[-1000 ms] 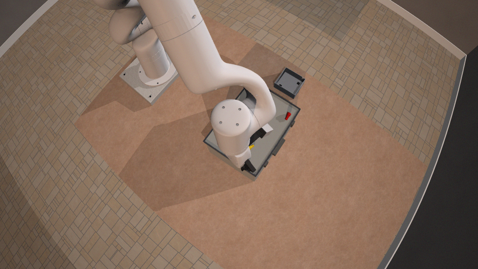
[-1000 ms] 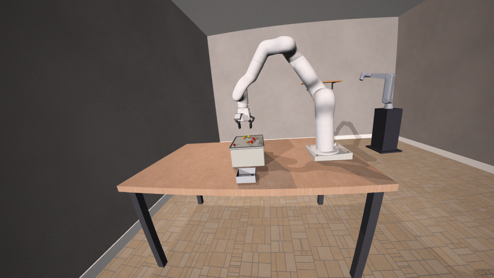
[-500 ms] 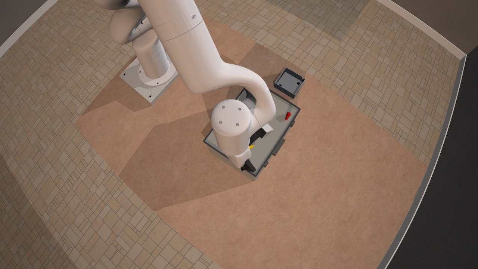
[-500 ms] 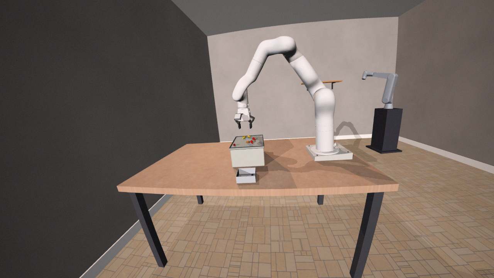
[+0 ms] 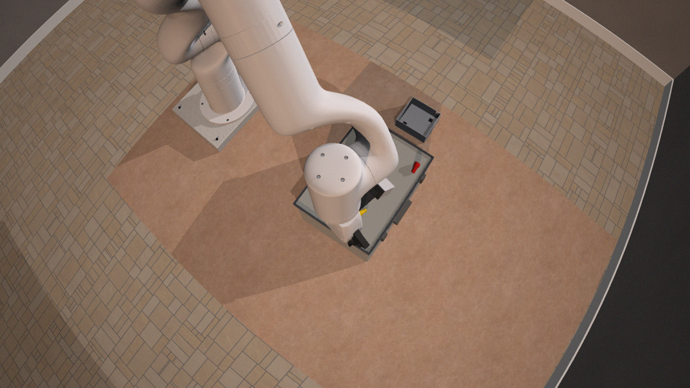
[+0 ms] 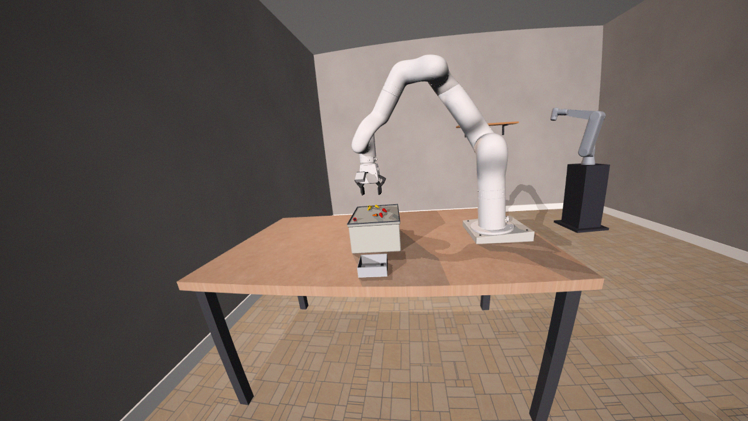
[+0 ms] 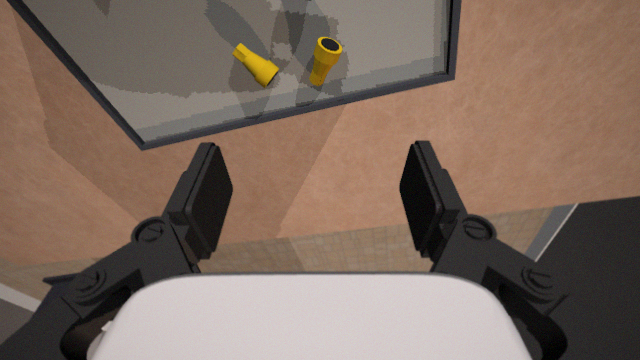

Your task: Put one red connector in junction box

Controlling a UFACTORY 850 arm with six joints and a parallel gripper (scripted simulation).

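My gripper is now 190 mm to the right of the orange connector, 70 mm above it and 20 mm past it. From my hand the other things lie so: tool case: 140 mm to the left, 110 mm below, 20 mm behind.
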